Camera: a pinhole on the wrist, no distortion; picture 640 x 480 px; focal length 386.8 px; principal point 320.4 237.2 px. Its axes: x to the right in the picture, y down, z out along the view. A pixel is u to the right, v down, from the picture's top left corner.
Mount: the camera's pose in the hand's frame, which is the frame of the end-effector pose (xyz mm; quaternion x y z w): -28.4 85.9 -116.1 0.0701 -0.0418 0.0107 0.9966
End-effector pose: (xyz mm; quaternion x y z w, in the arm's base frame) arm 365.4 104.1 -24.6 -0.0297 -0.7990 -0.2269 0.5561
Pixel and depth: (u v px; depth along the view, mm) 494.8 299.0 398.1
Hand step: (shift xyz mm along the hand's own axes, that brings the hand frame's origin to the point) 116.1 95.7 300.8
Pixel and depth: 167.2 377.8 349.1
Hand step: -198.2 160.3 234.2
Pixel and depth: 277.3 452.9 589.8
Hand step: -151.1 327.5 505.9
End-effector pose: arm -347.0 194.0 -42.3 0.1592 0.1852 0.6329 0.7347
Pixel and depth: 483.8 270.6 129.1
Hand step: 15.1 79.6 17.5
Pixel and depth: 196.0 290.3 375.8
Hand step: -181.0 82.3 251.6
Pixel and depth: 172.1 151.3 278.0
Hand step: -155.7 -16.0 140.6
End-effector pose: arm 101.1 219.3 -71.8 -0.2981 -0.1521 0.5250 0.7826
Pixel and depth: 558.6 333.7 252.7
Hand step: 104.2 115.2 155.2
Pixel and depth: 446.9 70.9 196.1
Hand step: 21.7 -24.1 71.1
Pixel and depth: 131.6 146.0 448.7
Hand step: -280.4 -85.3 293.4
